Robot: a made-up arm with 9 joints. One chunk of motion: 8 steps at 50 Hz.
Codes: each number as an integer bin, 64 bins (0 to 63) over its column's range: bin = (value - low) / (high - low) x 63, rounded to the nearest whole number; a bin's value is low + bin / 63 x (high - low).
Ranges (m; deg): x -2..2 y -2..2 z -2..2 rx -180..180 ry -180..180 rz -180..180
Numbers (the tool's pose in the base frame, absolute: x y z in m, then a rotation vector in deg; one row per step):
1: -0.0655 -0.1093 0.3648 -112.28 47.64 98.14
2: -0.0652 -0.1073 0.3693 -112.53 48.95 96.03
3: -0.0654 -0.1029 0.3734 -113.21 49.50 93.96
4: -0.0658 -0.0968 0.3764 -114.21 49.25 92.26
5: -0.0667 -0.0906 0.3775 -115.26 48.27 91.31
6: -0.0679 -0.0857 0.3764 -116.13 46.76 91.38
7: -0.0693 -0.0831 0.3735 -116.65 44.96 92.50
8: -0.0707 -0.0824 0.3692 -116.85 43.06 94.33
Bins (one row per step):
1: 30 30 37 12 40 49
2: 30 30 37 12 40 48
3: 30 30 37 12 40 48
4: 30 30 37 12 40 48
5: 30 30 37 11 40 47
6: 30 30 37 11 40 47
7: 30 30 37 11 39 48
8: 30 30 37 11 39 48

